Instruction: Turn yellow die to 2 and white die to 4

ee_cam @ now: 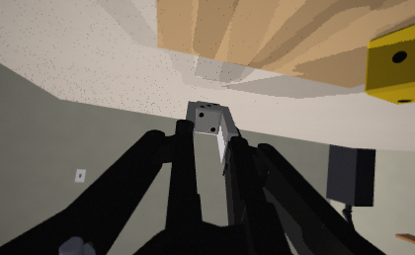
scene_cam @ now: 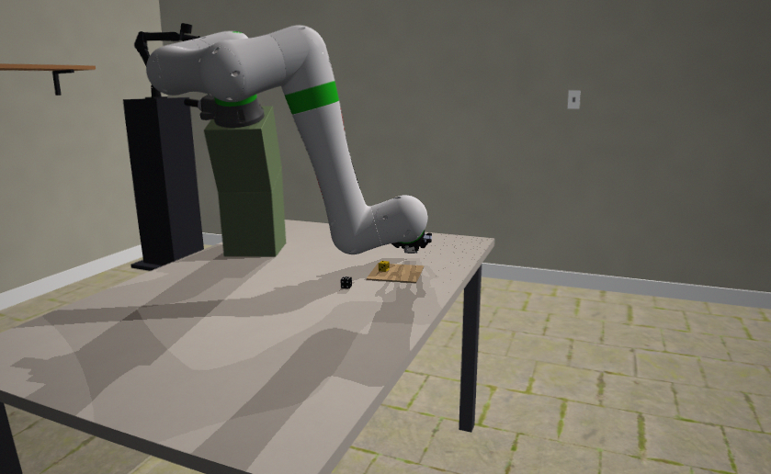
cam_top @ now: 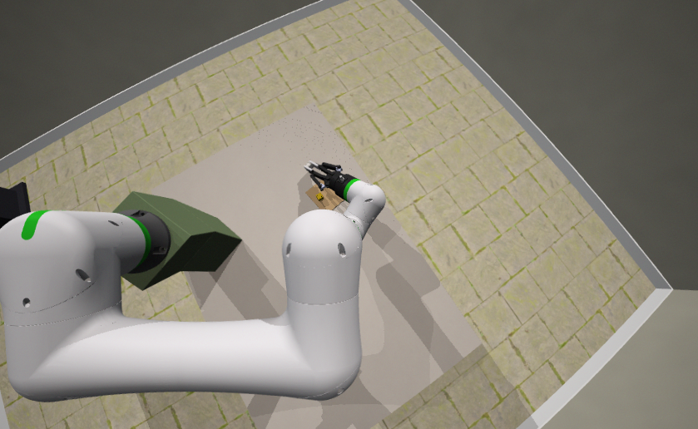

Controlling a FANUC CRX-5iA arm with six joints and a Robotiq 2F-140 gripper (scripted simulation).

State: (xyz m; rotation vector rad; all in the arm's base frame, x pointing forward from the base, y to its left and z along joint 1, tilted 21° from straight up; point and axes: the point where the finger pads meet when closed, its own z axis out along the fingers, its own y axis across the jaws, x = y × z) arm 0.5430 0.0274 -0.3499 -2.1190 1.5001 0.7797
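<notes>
My hand is 10 mm past the white die, 20 mm to the right of it and 10 mm above it. The rest, counted from my hand: tan mat (120 mm to the right, 40 mm below); black die (80 mm behind, 280 mm to the right, 30 mm below); yellow die (40 mm behind, 120 mm to the right, 30 mm below).
</notes>
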